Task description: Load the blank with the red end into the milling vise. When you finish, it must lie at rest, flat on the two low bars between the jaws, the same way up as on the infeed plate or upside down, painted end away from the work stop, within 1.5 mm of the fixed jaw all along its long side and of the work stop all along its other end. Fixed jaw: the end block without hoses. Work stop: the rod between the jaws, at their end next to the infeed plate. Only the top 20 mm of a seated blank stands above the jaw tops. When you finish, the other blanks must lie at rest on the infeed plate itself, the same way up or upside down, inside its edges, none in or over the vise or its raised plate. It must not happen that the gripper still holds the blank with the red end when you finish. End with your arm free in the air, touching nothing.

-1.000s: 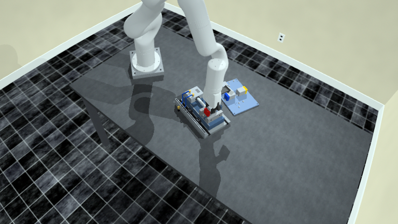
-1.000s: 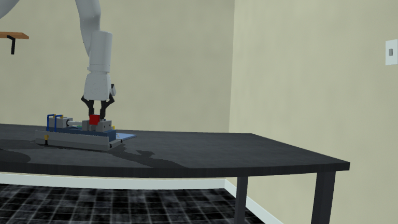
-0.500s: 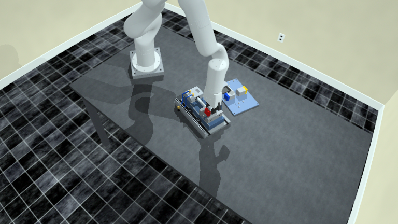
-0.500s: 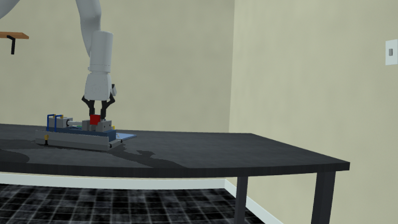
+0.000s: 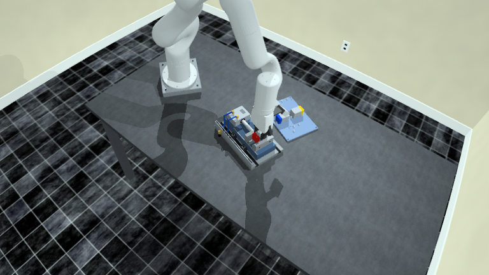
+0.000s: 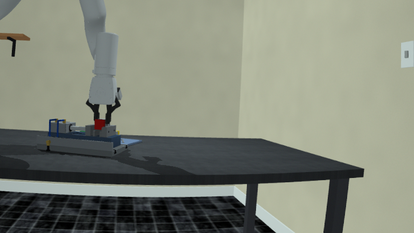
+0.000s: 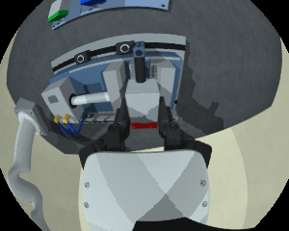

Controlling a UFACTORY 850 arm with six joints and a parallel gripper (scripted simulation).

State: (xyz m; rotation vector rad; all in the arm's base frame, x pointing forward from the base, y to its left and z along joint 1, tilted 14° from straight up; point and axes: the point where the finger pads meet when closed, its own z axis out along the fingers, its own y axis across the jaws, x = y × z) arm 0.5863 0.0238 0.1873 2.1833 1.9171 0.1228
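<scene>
My gripper is now 20 mm above the red-ended blank. Round my hand: black work stop rod (50 mm to the left, 30 mm below); moving jaw (50 mm below, 40 mm behind, 10 mm to the left); fixed jaw (50 mm below, 30 mm ahead).
</scene>
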